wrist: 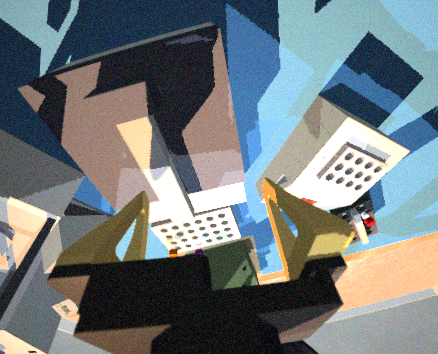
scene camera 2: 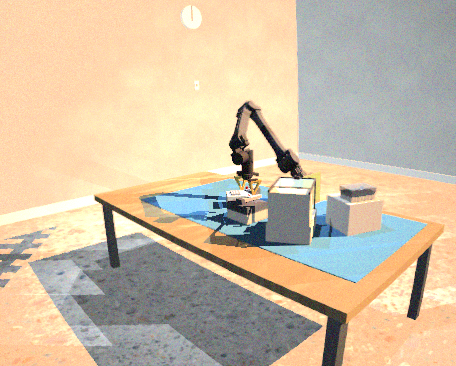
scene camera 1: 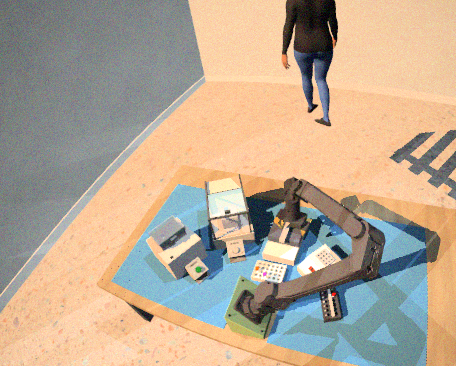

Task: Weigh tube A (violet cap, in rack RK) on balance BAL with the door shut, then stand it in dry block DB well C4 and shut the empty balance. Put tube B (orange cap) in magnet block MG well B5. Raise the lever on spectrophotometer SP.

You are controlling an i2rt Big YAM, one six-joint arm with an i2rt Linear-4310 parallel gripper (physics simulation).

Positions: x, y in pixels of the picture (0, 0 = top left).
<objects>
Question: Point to a print button box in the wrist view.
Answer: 79, 218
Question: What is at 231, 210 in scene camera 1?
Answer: A glass-box balance.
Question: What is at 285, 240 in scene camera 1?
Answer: A lever instrument.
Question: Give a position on a lever instrument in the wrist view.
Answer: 157, 115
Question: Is the gripper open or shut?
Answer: Open.
</objects>
